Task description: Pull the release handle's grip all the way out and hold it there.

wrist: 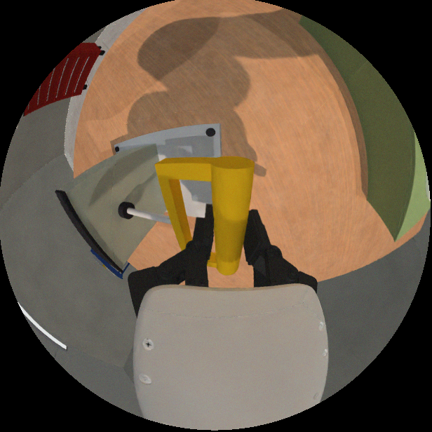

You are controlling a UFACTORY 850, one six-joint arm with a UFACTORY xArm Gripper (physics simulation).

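The release handle's yellow grip [231, 215] is a thick bar in the middle of the wrist view, with a yellow frame on its left side. My gripper [228, 218] is shut on this bar, with one black finger on each side of it. A grey mounting plate [215, 145] with dark bolts lies behind the grip. A white rod [150, 215] with a black end runs toward the yellow frame from the left. Where the rod meets the handle is hidden behind the frame.
A pale greenish panel [100, 200] with a black edge stands left of the handle. A wooden surface [300, 150] lies beneath. A green curved wall [390, 130] is at the right. A red slatted object [65, 77] is at the upper left.
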